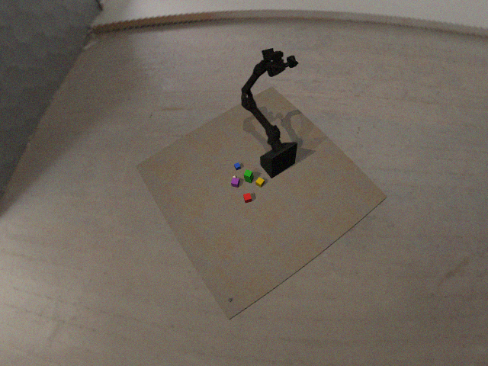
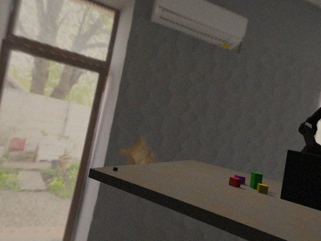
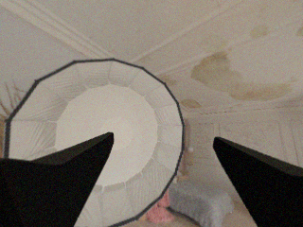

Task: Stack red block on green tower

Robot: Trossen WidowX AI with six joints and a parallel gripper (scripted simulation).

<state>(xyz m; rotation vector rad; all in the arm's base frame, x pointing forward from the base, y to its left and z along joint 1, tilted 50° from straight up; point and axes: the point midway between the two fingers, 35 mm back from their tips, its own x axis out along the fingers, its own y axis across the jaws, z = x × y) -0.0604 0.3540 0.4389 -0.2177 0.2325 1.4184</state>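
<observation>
Right now my gripper tip is 48 cm short of the red block, 11 cm to the right of it and 72 cm above it. Also, from my gripper tip: purple block 46 cm ahead, 3 cm to the right, 72 cm below; then blue block 37 cm ahead, 11 cm to the right, 73 cm below; then yellow block 34 cm ahead, 9 cm to the left, 72 cm below.
</observation>
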